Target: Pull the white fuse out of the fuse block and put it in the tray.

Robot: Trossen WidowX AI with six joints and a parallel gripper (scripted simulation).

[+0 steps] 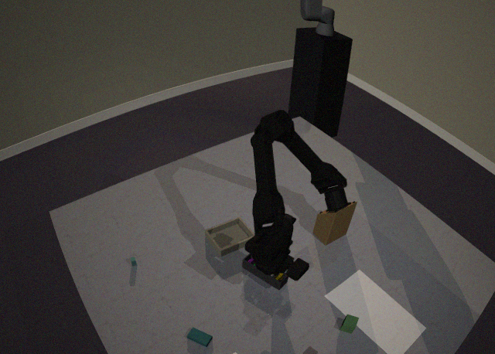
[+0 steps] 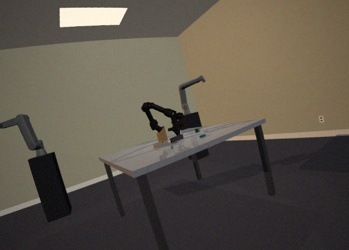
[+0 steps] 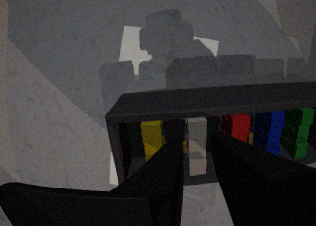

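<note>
The white fuse is 1 cm below my gripper tip. Round my gripper tip: beige tray 2 cm ahead, 21 cm to the right, 3 cm below; then green block 8 cm behind, 28 cm to the left, 2 cm below.
</note>
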